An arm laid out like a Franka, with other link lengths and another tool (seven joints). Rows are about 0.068 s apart.
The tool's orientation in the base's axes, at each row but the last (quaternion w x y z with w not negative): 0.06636 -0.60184 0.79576 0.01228; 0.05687 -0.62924 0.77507 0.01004; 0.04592 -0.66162 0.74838 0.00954; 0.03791 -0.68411 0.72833 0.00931; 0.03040 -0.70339 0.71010 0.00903
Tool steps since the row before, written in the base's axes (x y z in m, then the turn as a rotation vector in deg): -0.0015 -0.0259 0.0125 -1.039 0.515 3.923; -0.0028 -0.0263 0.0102 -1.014 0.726 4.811; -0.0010 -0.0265 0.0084 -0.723 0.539 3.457; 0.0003 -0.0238 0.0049 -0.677 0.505 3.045; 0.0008 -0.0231 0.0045 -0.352 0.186 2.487
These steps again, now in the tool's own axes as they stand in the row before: 0.0237 -0.0064 -0.0151 -0.688 0.902 -3.930; 0.0252 -0.0033 -0.0126 -0.988 0.872 -4.792; 0.0257 -0.0027 -0.0104 -0.728 0.623 -3.442; 0.0233 -0.0020 -0.0064 -0.668 0.591 -3.031; 0.0228 -0.0012 -0.0058 -0.322 0.279 -2.482
